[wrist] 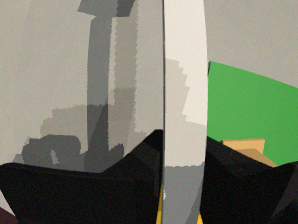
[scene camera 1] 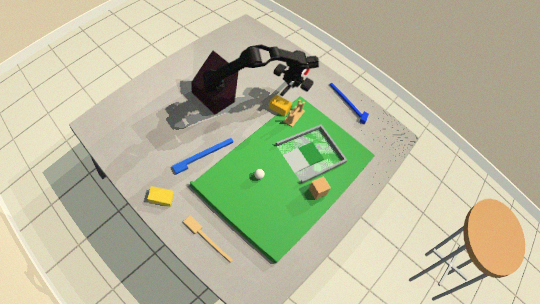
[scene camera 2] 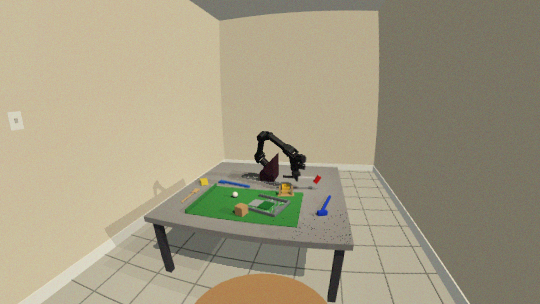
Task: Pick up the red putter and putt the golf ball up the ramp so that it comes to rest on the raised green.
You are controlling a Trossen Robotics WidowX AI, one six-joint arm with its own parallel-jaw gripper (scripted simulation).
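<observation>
There is a green mat (scene camera 2: 219,203) in the scene. And a red putter is here as well, held by my gripper (wrist: 174,137).
</observation>
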